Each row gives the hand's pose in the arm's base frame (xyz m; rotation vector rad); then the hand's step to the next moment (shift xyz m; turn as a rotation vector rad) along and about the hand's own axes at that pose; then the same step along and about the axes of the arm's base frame.
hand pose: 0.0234 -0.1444 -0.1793 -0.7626 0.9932 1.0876
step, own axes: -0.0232 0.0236 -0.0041 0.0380 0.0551 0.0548
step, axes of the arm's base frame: -0.0269 -0.0047 0.0192 -0.0324 0.0786 -0.0160
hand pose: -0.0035 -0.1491 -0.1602 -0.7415 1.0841 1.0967
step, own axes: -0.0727 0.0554 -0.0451 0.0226 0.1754 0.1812
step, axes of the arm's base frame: -0.0719 -0.0460 0.0557 -0.1082 0.2246 0.0441
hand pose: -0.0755 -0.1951 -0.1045 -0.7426 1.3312 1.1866
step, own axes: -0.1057 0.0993 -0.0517 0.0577 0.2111 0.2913
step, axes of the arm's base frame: -0.0933 -0.0423 0.1149 -0.1111 0.3452 0.0352
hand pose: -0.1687 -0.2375 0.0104 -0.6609 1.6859 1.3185
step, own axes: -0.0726 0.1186 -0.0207 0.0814 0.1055 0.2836
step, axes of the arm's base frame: -0.0690 0.0082 0.1222 -0.0381 0.3089 -0.0364
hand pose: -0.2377 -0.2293 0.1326 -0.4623 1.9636 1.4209
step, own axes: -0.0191 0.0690 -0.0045 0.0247 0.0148 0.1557
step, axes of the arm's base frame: -0.0308 0.0179 0.0623 0.0204 0.1528 -0.0363
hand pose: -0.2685 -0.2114 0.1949 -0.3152 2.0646 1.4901
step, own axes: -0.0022 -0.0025 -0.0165 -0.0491 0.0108 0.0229
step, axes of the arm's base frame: -0.0020 -0.0165 0.0029 0.0415 0.0184 0.0315
